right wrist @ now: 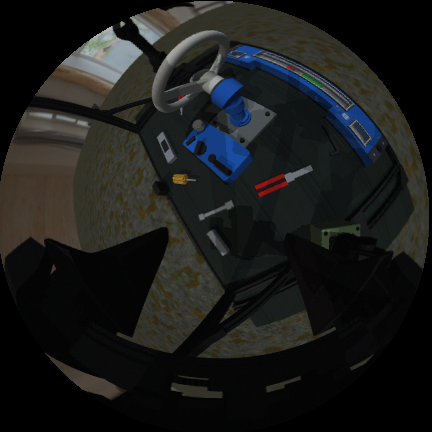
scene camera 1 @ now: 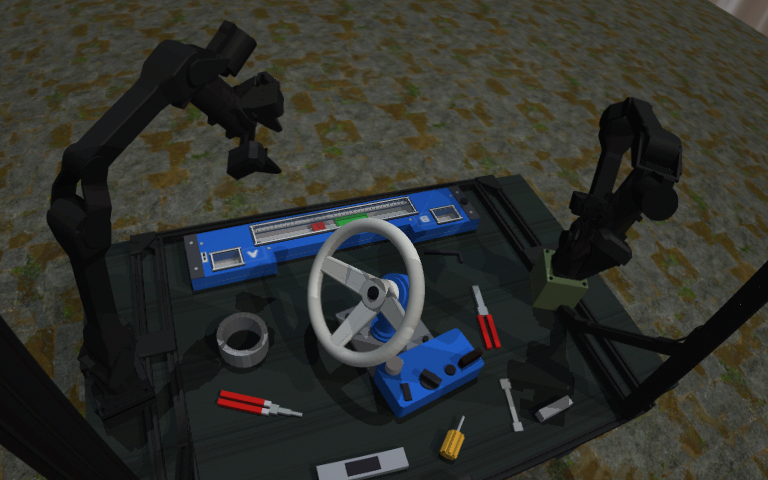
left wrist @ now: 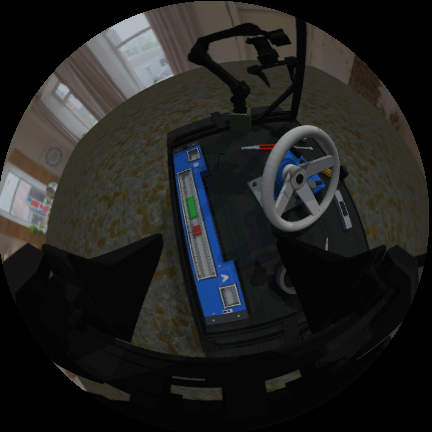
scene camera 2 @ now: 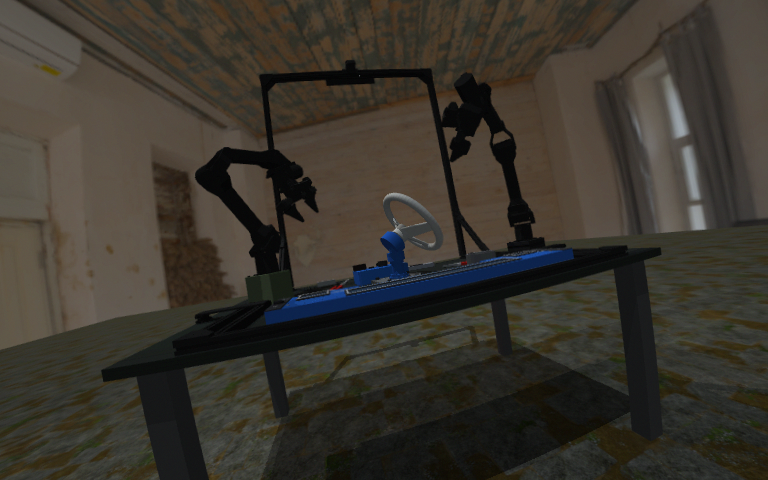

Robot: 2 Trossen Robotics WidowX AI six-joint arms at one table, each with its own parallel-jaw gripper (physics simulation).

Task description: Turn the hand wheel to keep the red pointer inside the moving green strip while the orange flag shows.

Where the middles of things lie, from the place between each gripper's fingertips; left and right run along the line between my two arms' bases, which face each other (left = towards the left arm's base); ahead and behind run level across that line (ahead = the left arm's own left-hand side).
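I see the three-spoke hand wheel (scene camera 1: 378, 295) 100 mm to the right of my left hand, 210 mm behind it and 170 mm below it. Going by its middle, the wheel is nearer to my left hand than to my right hand.
As for my right hand, it is 11 cm short of the three-spoke hand wheel, 35 cm to the right of it and 9 cm above it.
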